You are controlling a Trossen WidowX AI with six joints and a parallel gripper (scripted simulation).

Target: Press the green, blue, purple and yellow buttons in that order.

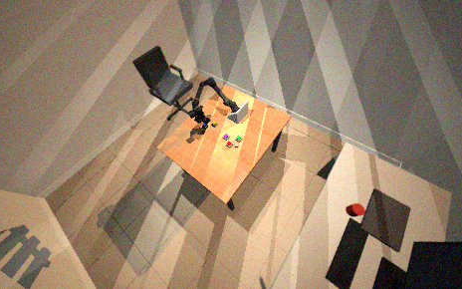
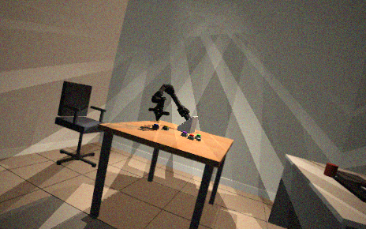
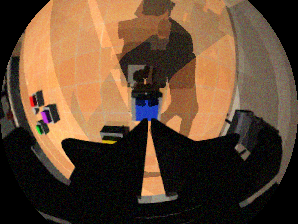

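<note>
Now: gripper tip 40 mm above the blue button. The rest, counted from my gripper tip: yellow button (80 mm behind, 60 mm to the left, 40 mm below); then purple button (270 mm to the left, 40 mm below, 40 mm behind); then red button (350 mm to the left, 40 mm below).
</note>
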